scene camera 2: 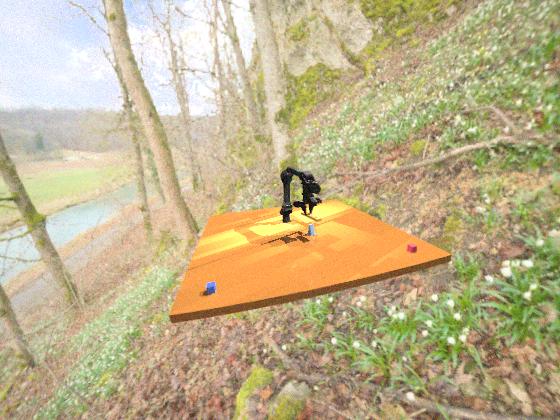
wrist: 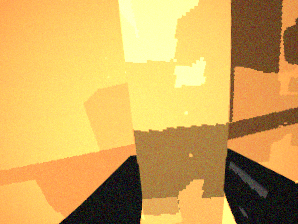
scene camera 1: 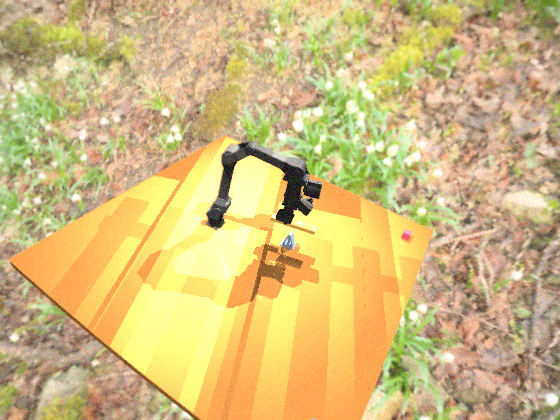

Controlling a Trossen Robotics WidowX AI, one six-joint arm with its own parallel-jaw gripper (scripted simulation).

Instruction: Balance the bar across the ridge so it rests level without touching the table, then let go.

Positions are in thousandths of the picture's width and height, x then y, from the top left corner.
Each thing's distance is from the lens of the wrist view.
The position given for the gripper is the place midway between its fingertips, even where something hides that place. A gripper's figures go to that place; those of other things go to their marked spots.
gripper (wrist: 602,721): 0.10 m
bar (wrist: 596,297): 0.07 m
